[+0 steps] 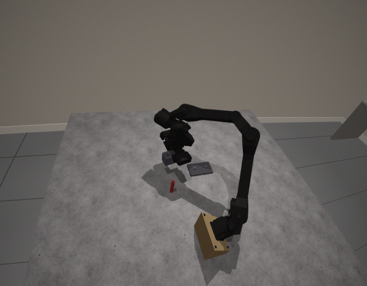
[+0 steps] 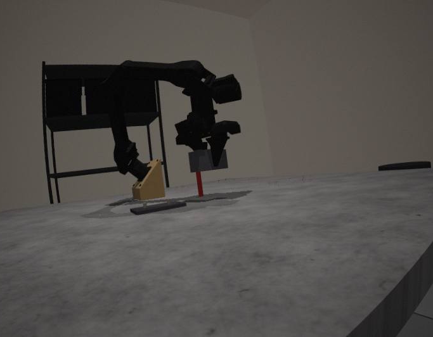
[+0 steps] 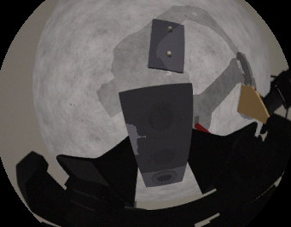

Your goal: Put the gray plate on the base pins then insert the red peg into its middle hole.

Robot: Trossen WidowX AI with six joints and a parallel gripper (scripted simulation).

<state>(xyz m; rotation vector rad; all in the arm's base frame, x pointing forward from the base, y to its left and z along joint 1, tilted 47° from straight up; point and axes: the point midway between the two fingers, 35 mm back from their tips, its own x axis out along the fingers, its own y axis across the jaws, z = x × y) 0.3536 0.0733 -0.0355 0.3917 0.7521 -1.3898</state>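
Right now my gripper tip is 20 mm past the dark base, 140 mm to the left of it and 70 mm above it. Round my gripper tip: red peg (120 mm behind, 30 mm to the left, 40 mm below); gray plate (30 mm above).
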